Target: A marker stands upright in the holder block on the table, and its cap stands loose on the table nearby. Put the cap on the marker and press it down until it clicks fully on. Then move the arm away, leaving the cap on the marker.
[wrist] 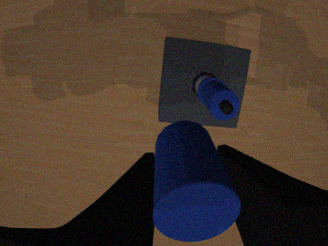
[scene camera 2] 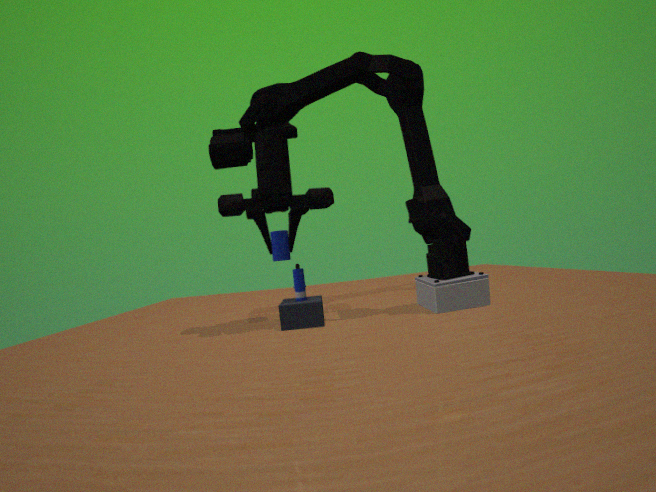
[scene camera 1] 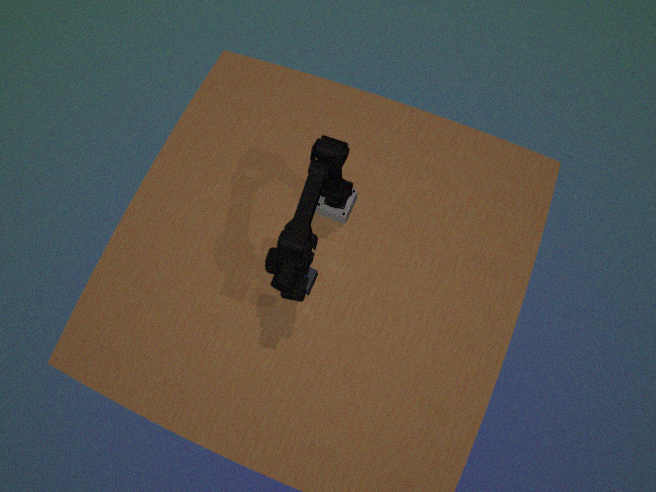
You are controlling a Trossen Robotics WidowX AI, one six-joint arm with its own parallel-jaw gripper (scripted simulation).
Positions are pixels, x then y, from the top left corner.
Labels:
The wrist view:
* my gripper: 186, 157
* blue cap: 193, 192, held by my gripper
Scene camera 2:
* my gripper: 281, 253
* dark holder block: 306, 315
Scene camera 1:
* my gripper: 301, 276

